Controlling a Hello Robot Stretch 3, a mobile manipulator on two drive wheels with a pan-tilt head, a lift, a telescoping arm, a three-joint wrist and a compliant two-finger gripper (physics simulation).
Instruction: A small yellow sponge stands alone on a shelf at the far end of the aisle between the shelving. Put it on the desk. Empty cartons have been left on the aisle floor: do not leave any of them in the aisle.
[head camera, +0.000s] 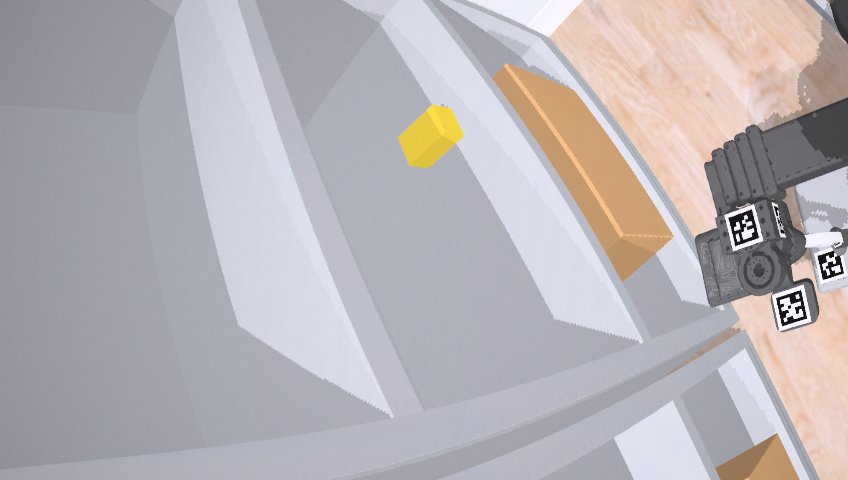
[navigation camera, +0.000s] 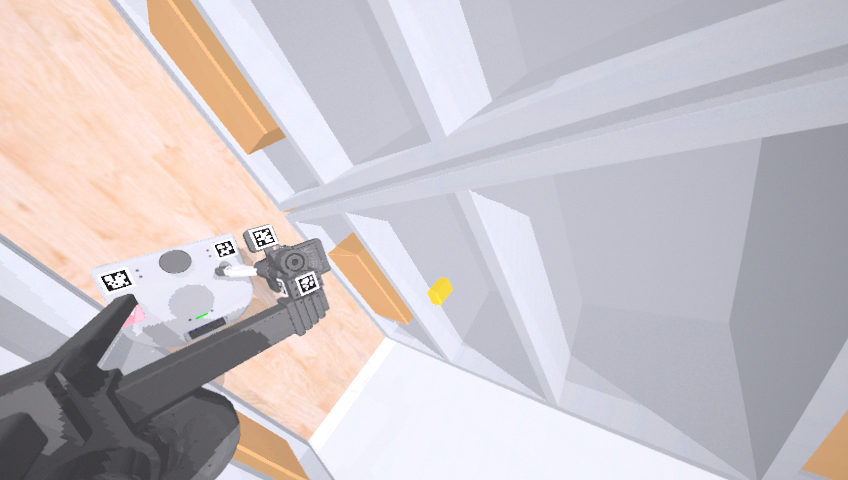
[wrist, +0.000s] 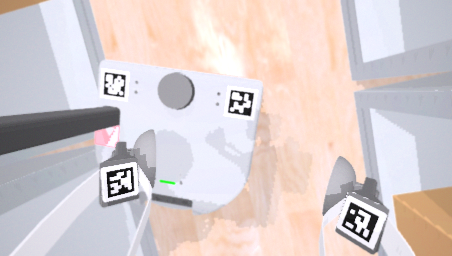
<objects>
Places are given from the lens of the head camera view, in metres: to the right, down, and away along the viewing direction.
my gripper (head camera: 802, 255): 0.52, 0.02, 0.65
yellow sponge (head camera: 436, 130): 0.02, -0.18, 1.01
</objects>
